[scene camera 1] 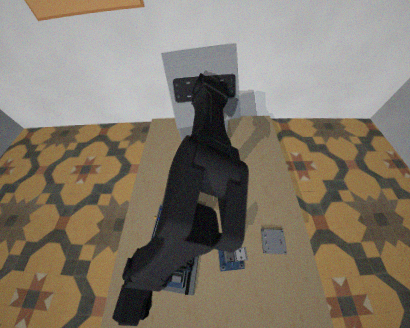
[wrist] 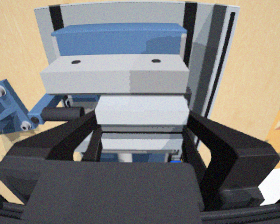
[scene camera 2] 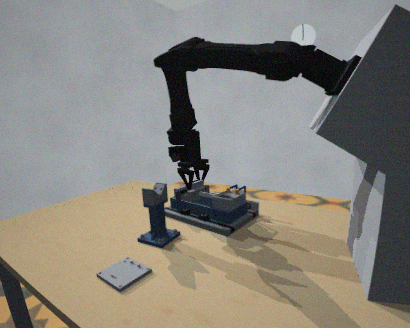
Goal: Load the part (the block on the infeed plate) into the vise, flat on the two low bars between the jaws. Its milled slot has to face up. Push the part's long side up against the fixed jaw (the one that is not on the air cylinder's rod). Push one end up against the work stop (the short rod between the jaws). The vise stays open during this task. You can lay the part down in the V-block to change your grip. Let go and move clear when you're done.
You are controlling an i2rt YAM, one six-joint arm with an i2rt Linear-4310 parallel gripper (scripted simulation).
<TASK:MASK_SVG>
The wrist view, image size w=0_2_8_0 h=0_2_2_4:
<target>my gripper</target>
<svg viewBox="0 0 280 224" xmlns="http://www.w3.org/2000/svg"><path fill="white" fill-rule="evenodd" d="M0 162L0 181L23 203L8 202L0 194L0 224L280 224L280 199L273 204L261 205L265 199L259 189L259 185L280 161L280 156L270 143L205 118L190 109L187 124L183 125L182 130L183 142L181 147L184 162L100 162L103 147L101 141L102 128L101 124L97 124L95 109L79 118L14 143ZM191 131L211 152L211 160L208 167L206 167L197 150ZM93 131L81 161L74 161L73 154L75 149Z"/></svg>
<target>part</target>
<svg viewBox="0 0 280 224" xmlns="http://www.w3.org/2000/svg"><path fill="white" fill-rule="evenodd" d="M101 95L95 109L97 124L101 124L102 128L101 141L103 149L181 149L183 125L187 124L189 108L183 95Z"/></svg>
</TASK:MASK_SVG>
